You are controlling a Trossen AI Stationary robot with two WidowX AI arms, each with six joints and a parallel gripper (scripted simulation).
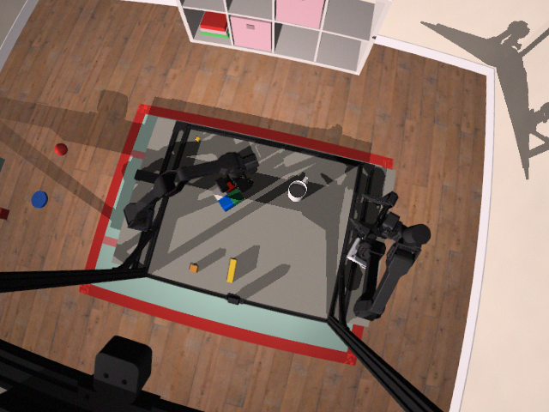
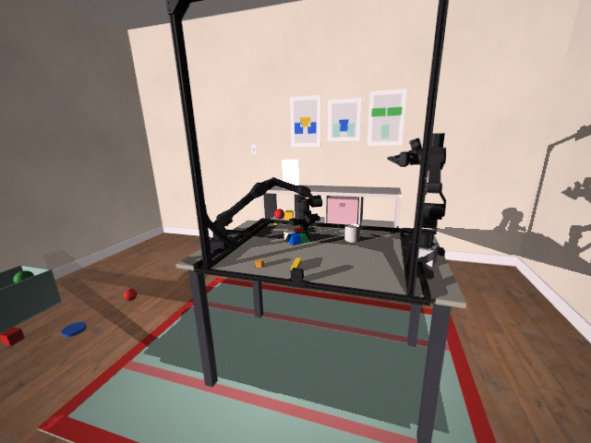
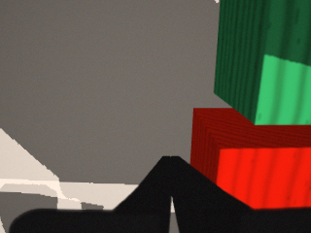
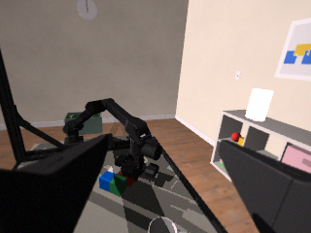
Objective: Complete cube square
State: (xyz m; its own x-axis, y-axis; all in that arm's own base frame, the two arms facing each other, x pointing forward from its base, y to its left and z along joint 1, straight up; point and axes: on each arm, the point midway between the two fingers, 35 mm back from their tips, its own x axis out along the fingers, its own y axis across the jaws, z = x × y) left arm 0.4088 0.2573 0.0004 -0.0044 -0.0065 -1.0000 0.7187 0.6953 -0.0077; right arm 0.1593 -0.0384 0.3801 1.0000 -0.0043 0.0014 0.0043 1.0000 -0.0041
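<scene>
My left gripper is now 3 cm to the right of the red cube, 3 cm past it and 3 cm above it. From my left hand the other things lie so: green cube: 8 cm behind, 3 cm below; then blue cube: 11 cm behind, 3 cm to the left, 3 cm below; then white cube: 8 cm behind, 7 cm to the left, 3 cm below.
</scene>
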